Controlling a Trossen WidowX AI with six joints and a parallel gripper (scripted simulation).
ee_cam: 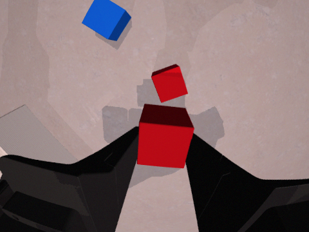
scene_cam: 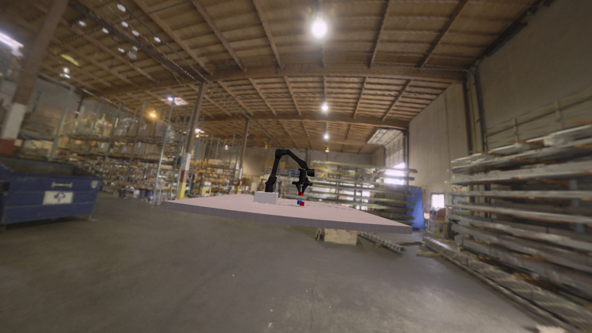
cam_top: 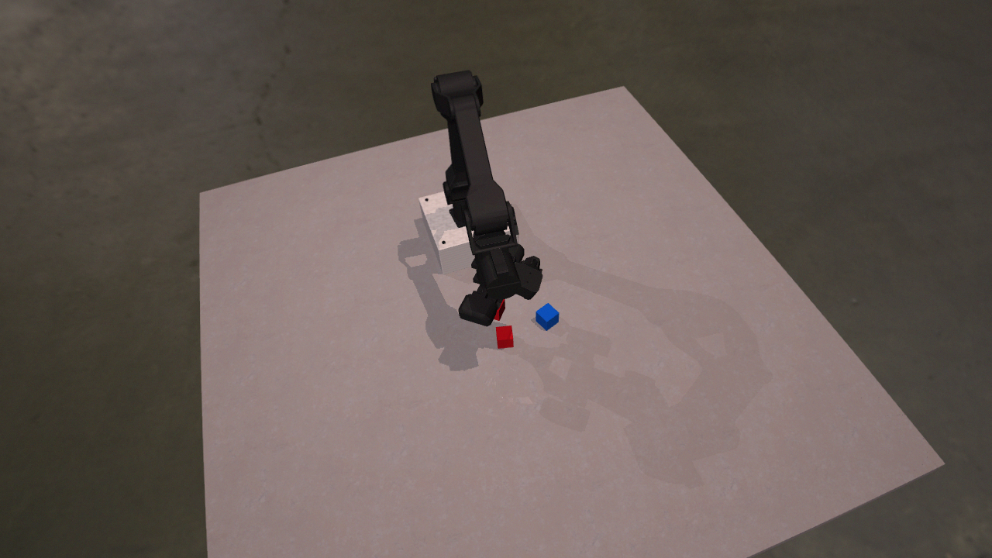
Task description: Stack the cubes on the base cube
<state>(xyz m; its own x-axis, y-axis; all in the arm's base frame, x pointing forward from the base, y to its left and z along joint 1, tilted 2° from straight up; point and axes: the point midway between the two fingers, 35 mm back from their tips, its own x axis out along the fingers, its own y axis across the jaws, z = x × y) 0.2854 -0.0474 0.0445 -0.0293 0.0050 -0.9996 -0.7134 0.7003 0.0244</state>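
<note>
Now: the blue cube 110 mm to the left of my gripper tip, 90 mm below it and 10 mm ahead of it. From my gripper tip the other things lie so: red cube right at my gripper tip.
</note>
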